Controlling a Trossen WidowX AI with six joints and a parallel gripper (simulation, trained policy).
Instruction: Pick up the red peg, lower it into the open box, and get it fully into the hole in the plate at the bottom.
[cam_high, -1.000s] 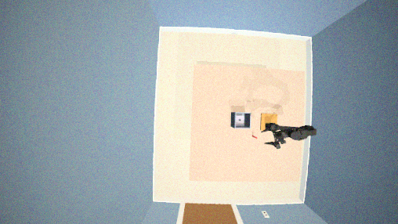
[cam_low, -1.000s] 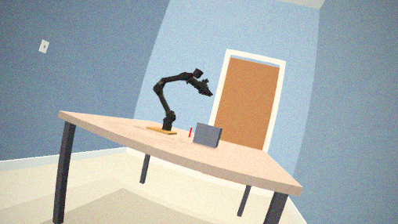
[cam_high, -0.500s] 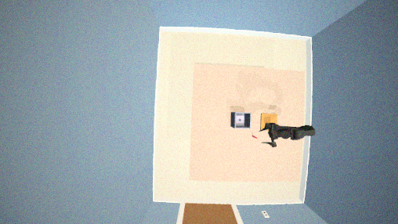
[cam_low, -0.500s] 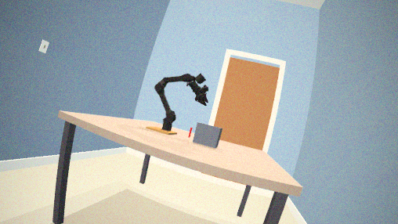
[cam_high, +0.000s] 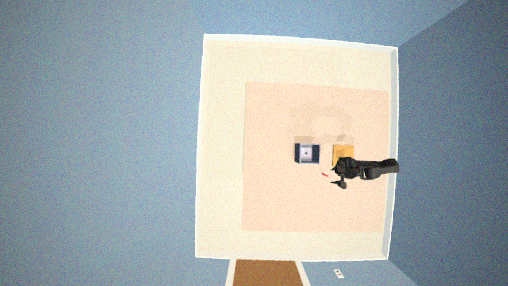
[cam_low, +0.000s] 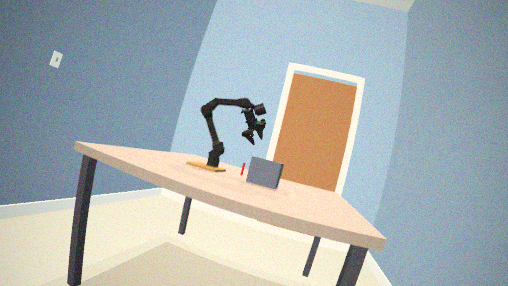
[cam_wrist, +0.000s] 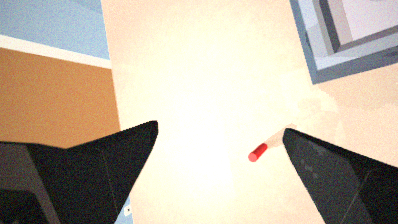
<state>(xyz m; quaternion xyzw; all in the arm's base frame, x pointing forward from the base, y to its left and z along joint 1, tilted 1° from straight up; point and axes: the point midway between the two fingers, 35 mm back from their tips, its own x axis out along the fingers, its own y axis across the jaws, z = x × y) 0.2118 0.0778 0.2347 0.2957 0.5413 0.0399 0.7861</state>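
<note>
My gripper tip is now 190 mm above the red peg, 60 mm past it and 30 mm to the right of it. Round my gripper tip: pale plate (180 mm below, 150 mm to the right, 120 mm ahead).
</note>
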